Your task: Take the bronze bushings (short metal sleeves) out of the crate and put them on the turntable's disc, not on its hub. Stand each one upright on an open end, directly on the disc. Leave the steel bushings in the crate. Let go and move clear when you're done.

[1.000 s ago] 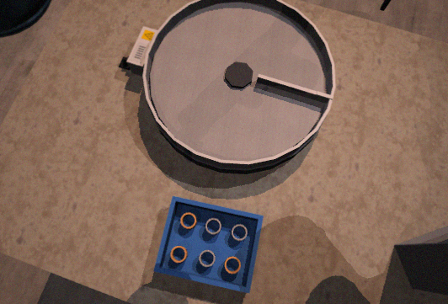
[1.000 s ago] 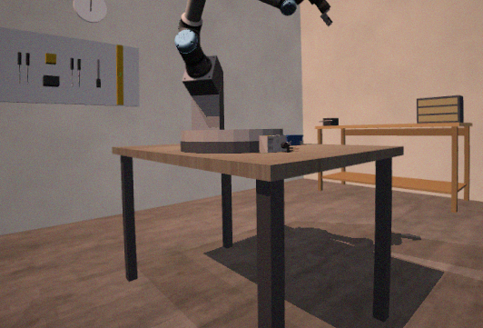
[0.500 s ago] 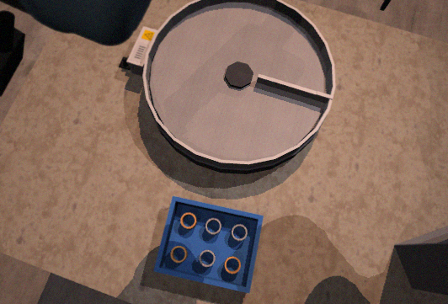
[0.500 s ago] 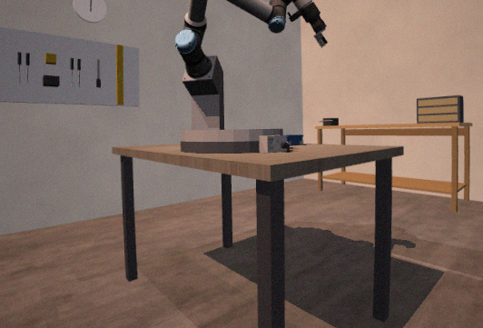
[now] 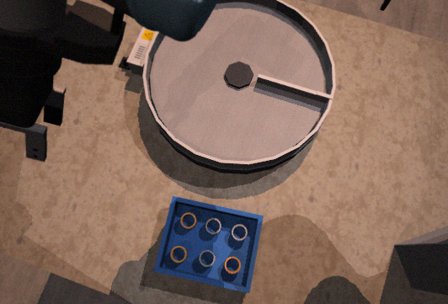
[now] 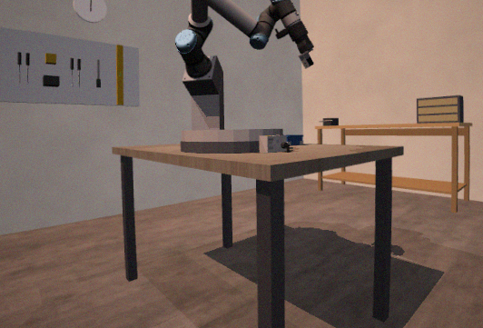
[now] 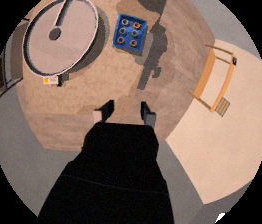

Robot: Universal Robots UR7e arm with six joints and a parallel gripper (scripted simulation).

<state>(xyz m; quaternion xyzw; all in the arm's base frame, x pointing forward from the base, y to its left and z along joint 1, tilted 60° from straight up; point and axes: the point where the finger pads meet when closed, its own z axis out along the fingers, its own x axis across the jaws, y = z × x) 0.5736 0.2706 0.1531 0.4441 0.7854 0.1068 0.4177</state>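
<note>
My gripper is now 32 cm above the turntable disc, 26 cm to the left of it and 23 cm past it. Round my hand: blue crate: 35 cm below, 21 cm behind, 10 cm to the left.
</note>
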